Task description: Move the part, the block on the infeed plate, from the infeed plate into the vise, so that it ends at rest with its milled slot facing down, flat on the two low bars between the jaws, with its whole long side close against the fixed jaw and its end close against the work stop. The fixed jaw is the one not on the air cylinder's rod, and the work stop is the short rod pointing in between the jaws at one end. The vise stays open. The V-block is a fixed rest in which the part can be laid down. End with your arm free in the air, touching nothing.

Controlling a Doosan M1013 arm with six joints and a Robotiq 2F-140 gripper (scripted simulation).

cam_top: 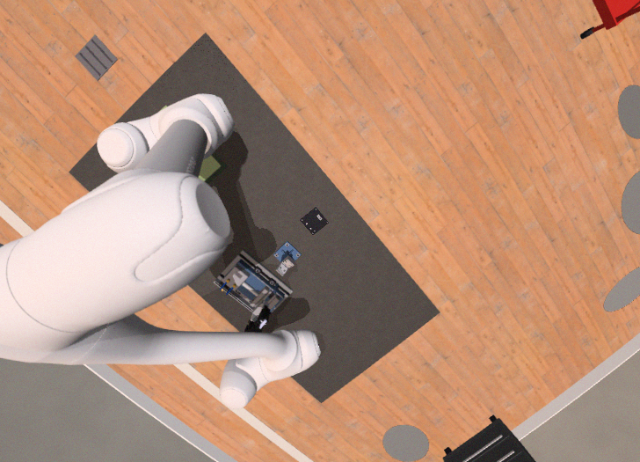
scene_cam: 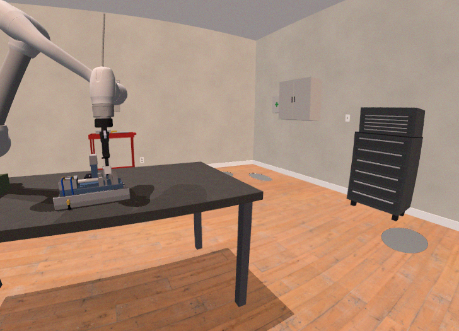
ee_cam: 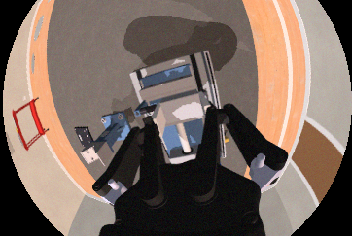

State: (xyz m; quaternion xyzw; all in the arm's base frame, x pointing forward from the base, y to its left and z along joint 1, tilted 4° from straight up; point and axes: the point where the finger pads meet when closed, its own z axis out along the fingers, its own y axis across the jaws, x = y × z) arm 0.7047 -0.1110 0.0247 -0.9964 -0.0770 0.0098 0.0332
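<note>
My gripper is now 30 mm above the part. Round my hand: black infeed plate (140 mm behind, 400 mm to the left, 140 mm below).
</note>
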